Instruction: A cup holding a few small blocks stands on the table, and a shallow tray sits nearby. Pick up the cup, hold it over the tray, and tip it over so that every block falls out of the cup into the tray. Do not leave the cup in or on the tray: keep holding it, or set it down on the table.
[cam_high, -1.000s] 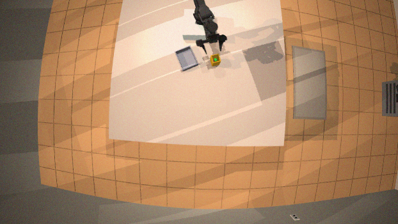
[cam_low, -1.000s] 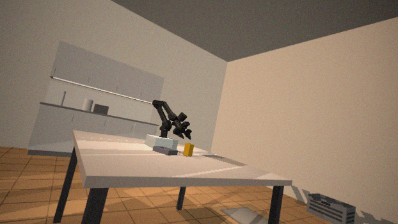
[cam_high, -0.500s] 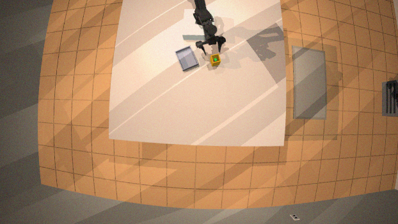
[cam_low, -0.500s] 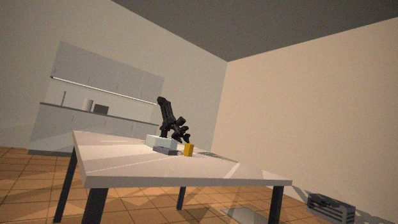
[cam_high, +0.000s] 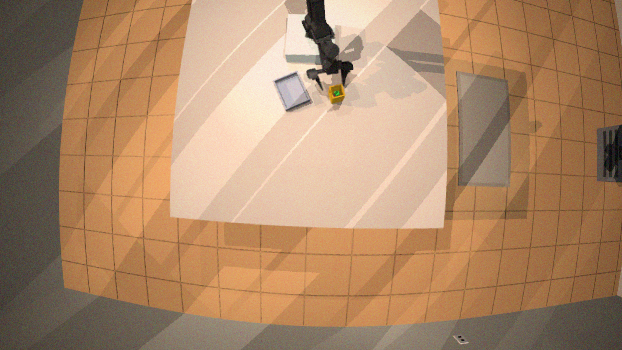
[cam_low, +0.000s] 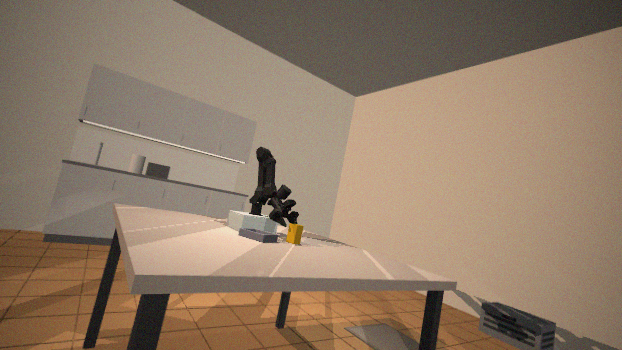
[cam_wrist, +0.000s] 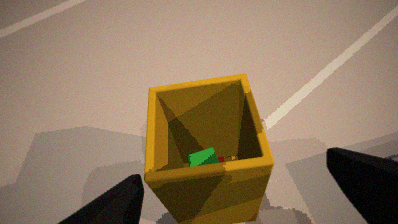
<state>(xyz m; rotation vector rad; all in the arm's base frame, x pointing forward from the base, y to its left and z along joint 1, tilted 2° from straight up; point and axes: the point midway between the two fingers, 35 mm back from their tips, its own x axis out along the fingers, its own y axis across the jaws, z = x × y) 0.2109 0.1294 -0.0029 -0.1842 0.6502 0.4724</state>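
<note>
Now: the green block 10 mm ahead of my gripper tip, 20 mm to the left of it and 30 mm below it. From my gripper tip the other things lie so: yellow square cup: 10 mm ahead, 20 mm to the left, 50 mm below; red block: 10 mm ahead, 20 mm to the left, 50 mm below.
</note>
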